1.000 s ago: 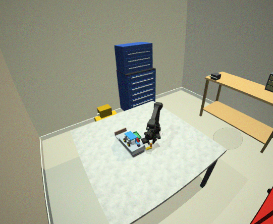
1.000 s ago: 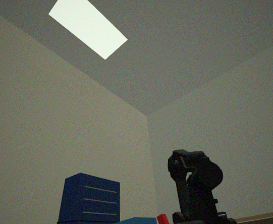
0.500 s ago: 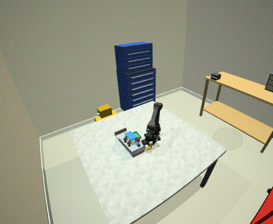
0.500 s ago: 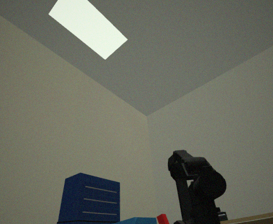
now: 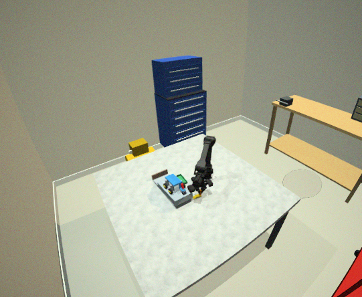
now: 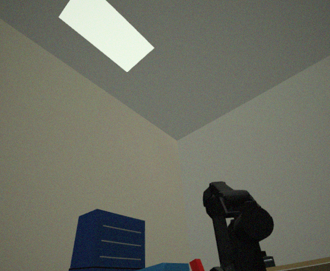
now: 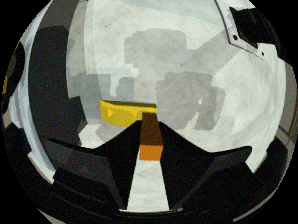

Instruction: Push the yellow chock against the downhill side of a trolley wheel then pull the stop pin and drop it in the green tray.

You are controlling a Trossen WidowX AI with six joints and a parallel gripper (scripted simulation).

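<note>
Right now my gripper tip is 4 cm short of the green tray, 24 cm to the left of it and 4 cm above it. From my gripper tip the other things lie so: yellow chock: 2 cm ahead, 1 cm below; then grey ramp: 15 cm ahead, 13 cm to the right, 2 cm above; then red-headed stop pin: 13 cm ahead, 3 cm to the right, 10 cm above.
</note>
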